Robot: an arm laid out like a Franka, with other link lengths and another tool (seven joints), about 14 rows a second.
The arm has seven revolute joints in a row. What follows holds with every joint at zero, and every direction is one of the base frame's.
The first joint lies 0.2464 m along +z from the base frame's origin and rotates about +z.
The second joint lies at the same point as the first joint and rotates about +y.
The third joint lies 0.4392 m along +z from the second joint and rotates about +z.
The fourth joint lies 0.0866 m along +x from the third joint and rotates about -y.
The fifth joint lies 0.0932 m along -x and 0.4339 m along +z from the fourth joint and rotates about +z.
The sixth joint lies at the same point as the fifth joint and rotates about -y.
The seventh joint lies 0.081 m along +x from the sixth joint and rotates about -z.
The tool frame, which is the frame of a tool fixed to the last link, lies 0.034 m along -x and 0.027 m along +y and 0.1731 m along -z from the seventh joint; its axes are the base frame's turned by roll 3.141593, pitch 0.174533 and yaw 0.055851 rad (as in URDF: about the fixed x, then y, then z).
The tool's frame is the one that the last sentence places.
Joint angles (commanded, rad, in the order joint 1, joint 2, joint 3, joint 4, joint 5, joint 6, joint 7), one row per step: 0.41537, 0.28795, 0.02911, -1.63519, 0.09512, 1.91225, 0.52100; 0.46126, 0.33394, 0.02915, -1.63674, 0.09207, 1.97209, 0.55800; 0.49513, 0.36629, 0.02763, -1.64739, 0.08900, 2.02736, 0.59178; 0.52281, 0.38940, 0.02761, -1.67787, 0.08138, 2.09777, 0.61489; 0.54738, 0.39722, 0.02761, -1.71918, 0.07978, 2.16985, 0.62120; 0.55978, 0.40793, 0.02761, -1.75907, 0.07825, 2.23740, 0.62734; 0.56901, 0.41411, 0.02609, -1.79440, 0.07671, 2.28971, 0.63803; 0.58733, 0.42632, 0.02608, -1.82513, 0.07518, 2.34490, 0.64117; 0.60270, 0.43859, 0.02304, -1.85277, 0.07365, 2.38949, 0.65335; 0.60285, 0.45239, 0.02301, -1.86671, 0.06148, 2.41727, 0.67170; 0.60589, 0.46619, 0.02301, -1.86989, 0.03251, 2.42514, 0.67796; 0.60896, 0.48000, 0.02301, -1.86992, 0.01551, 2.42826, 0.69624; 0.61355, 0.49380, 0.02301, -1.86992, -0.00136, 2.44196, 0.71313
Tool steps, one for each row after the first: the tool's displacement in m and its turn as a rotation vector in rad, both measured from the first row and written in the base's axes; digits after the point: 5 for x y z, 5 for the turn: -0.00025, 0.03603, -0.03013, 0.00048, -0.00923, 0.00450; -0.00241, 0.06137, -0.05565, 0.00108, -0.01905, -0.00043; -0.00780, 0.08047, -0.08344, 0.00133, -0.03586, 0.00192; -0.01771, 0.09499, -0.10458, 0.01013, -0.05666, 0.01550; -0.02347, 0.10139, -0.12711, 0.01603, -0.07221, 0.01775; -0.02895, 0.10411, -0.14488, 0.01854, -0.08226, 0.01234; -0.03828, 0.11342, -0.16432, 0.02305, -0.09377, 0.02483; -0.04598, 0.11885, -0.18295, 0.02256, -0.09865, 0.02370; -0.04611, 0.11779, -0.19770, 0.01473, -0.10268, 0.01263; -0.04746, 0.11752, -0.20964, -0.00638, -0.10694, 0.03015; -0.04836, 0.11865, -0.22007, -0.02144, -0.10386, 0.02760; -0.04869, 0.12159, -0.22956, -0.03006, -0.10969, 0.02745
